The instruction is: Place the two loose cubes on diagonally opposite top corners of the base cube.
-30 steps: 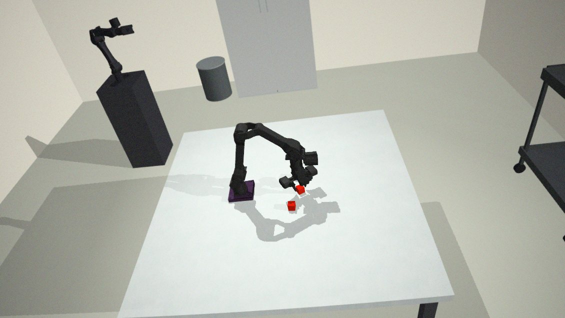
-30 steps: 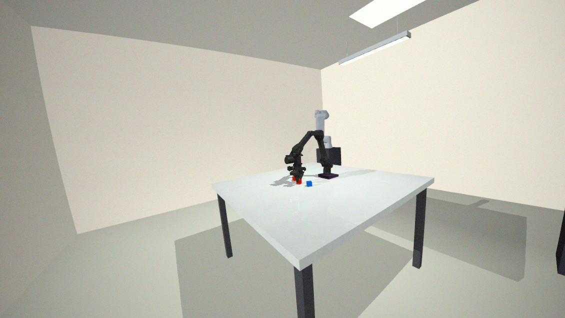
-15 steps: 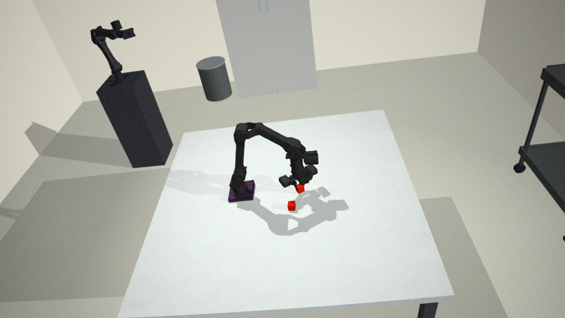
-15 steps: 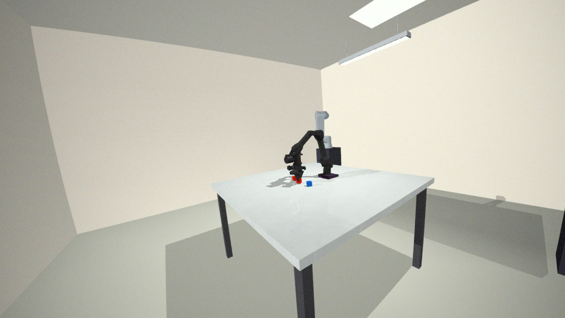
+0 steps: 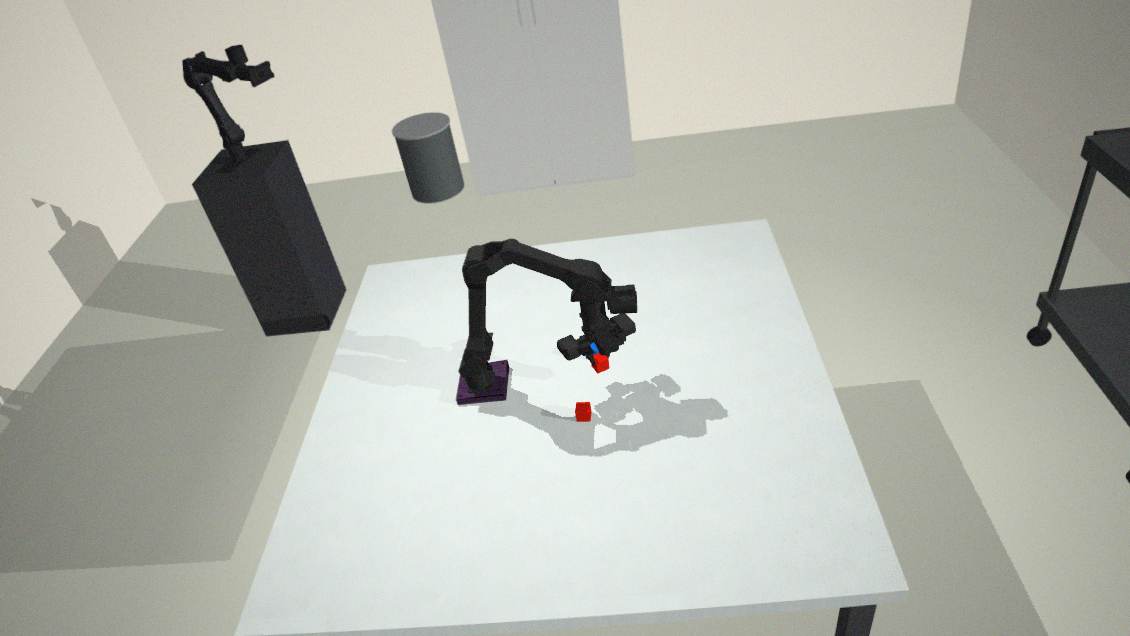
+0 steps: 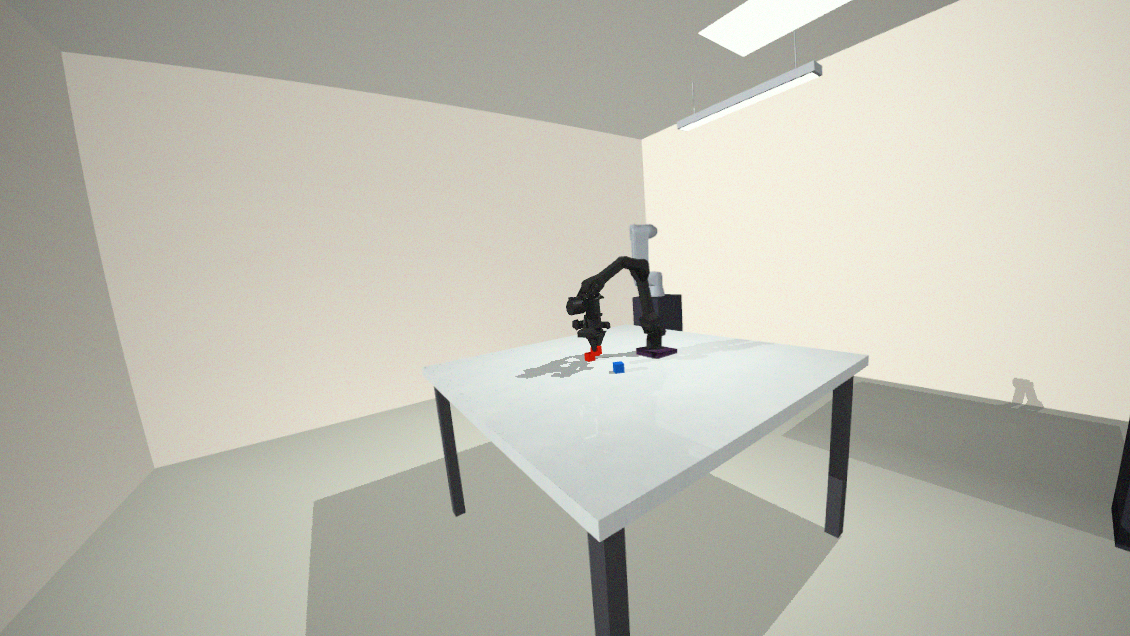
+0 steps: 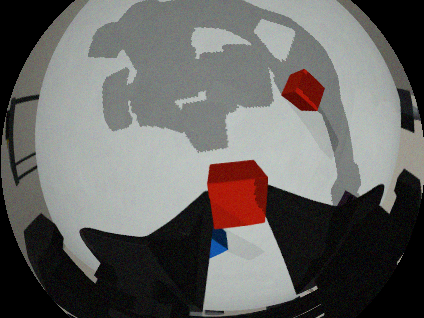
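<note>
Right now my gripper tip is 20 mm past the blue cube, 100 mm to the right of it and 50 mm above it. Also, from my gripper tip: red cube (right at my gripper tip).
</note>
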